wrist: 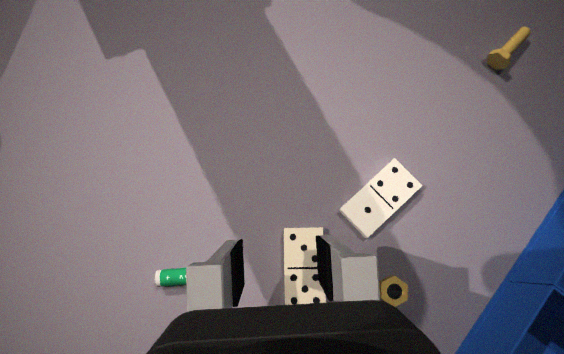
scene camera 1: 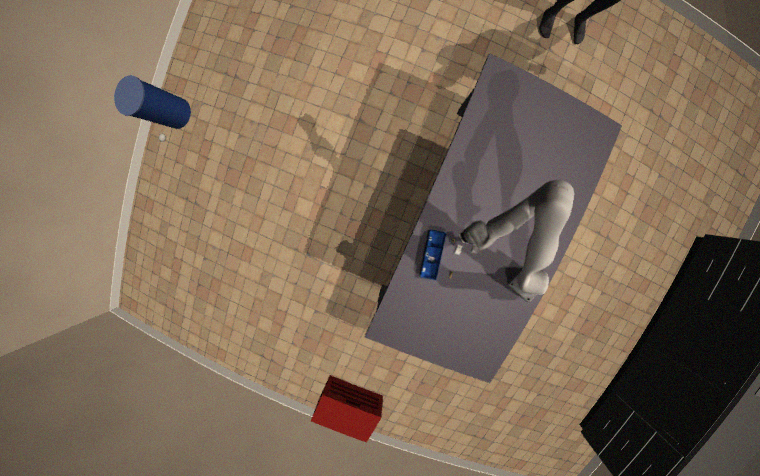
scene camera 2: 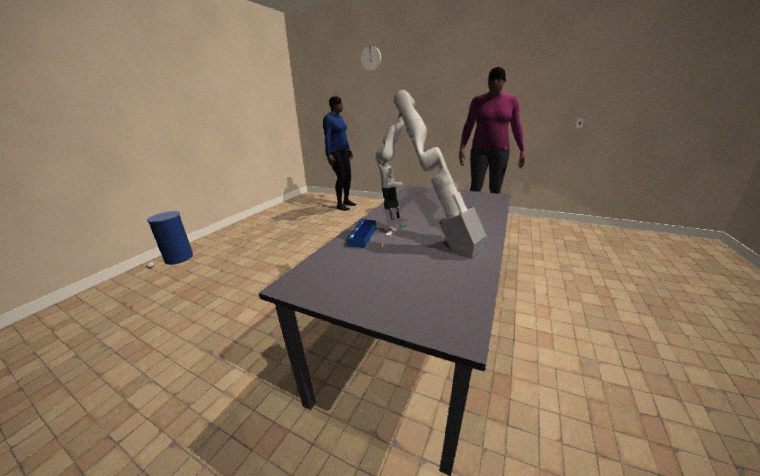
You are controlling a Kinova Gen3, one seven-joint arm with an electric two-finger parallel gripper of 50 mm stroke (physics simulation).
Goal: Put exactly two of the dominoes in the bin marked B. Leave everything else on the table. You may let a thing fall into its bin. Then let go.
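Places are measured from the arm's base along level axes (x back, y down, z right), in metres.
Where they show: gripper, between the fingertips: [wrist: 280, 260] [scene camera 2: 395, 219]; arm's base, origin of its link: [scene camera 2: 456, 214].
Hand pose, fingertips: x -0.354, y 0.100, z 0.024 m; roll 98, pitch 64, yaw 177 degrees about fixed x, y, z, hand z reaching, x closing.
Note:
Things, the pixels of their top centre, and the offset from my fingertips. Level surfaces: height alone.
- white 3-5 domino, centre of its top: [wrist: 304, 268] dy +0.056, dx -0.010, dz -0.010 m
- white 4-1 domino, centre of its top: [wrist: 381, 197] [scene camera 1: 458, 249] [scene camera 2: 389, 233] dy +0.056, dx +0.004, dz -0.076 m
- blue three-compartment bin tray, centre of its top: [scene camera 1: 433, 255] [scene camera 2: 362, 228] dy +0.017, dx -0.101, dz -0.170 m
- small white shape, centre of its top: [scene camera 1: 429, 258] dy +0.049, dx -0.100, dz -0.197 m
- brass hex nut, centre of its top: [wrist: 394, 291] dy +0.054, dx -0.049, dz -0.051 m
- green battery, centre of its top: [wrist: 189, 275] [scene camera 2: 403, 225] dy +0.053, dx +0.020, dz +0.054 m
- brass bolt, centre of its top: [wrist: 517, 39] [scene camera 2: 382, 243] [scene camera 1: 451, 275] dy +0.049, dx +0.051, dz -0.215 m
- table, height of its surface: dy +0.063 m
My gripper [scene camera 2: 394, 216] [wrist: 280, 260] is partly open and empty, above the table. A white 3-5 domino [wrist: 300, 260] lies below it, partly hidden by the right finger in the wrist view. A white 4-1 domino [wrist: 380, 197] [scene camera 1: 458, 250] [scene camera 2: 388, 232] lies apart from it, diagonally to the upper right in the wrist view. The blue three-compartment bin tray [wrist: 532, 260] [scene camera 1: 440, 256] [scene camera 2: 368, 237] stands to the right in the wrist view. A small white shape [scene camera 1: 430, 257] shows in its middle compartment. The bin letters are too small to read.
A brass hex nut [wrist: 384, 291] lies beside the right finger. A green battery [wrist: 171, 277] [scene camera 2: 403, 225] lies beside the left finger. A brass bolt [wrist: 512, 46] [scene camera 1: 450, 274] [scene camera 2: 382, 245] lies on the tray side of the table [scene camera 1: 482, 336]. Two people stand beyond the table.

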